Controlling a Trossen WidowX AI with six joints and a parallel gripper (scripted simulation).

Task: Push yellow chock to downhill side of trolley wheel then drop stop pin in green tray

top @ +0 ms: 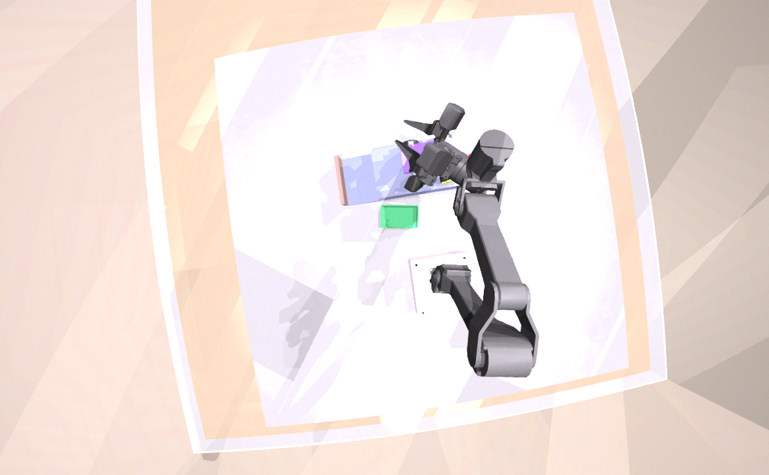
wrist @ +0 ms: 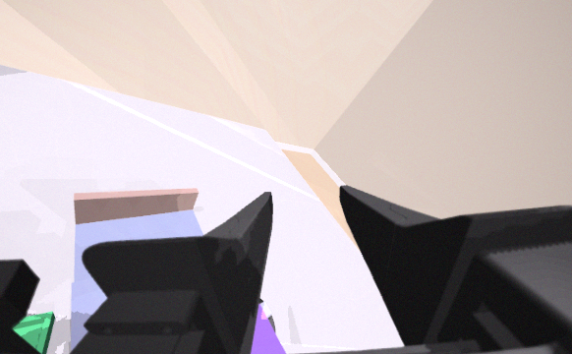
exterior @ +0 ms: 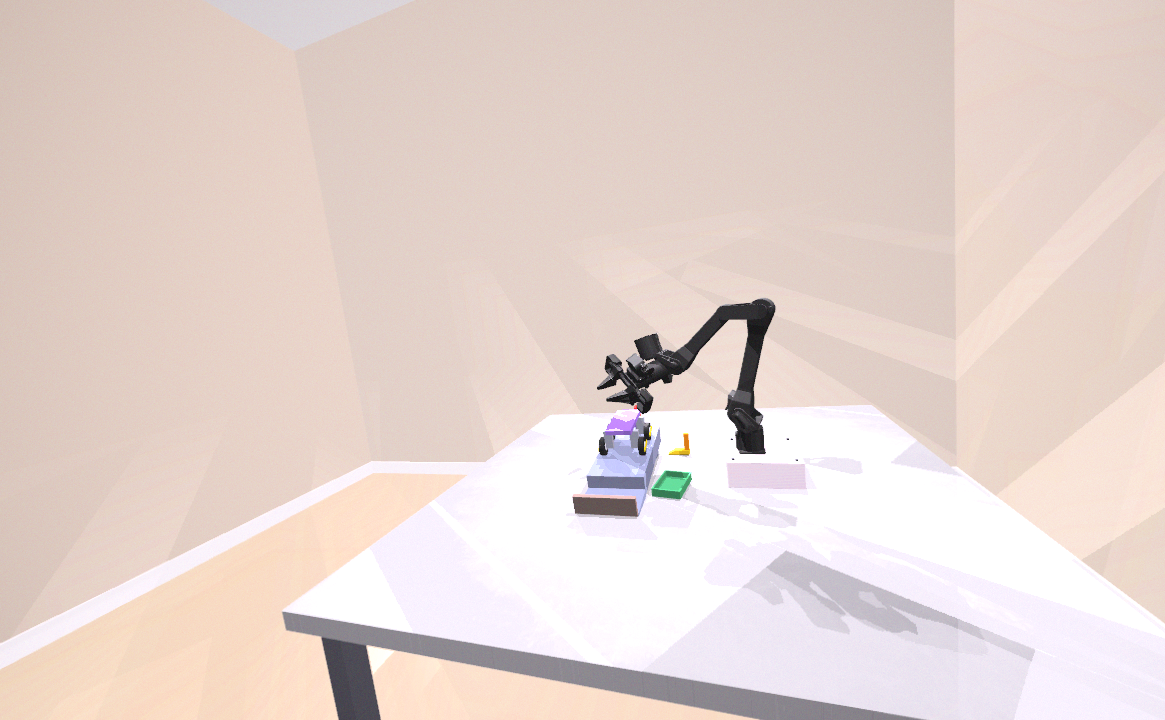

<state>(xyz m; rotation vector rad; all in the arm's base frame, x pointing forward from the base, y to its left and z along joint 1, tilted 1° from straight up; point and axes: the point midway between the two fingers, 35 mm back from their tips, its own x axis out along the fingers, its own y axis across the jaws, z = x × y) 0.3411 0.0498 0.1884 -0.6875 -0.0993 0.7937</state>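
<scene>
The red-headed stop pin lies 50 mm behind my gripper tip, 190 mm to the right of it and 120 mm below it. From my gripper tip the other things lie so: purple trolley: 30 mm behind, 90 mm to the right, 140 mm below; brown stop block: 30 mm behind, 170 mm to the left, 220 mm below; green tray: 160 mm behind, 10 mm to the left, 260 mm below.
</scene>
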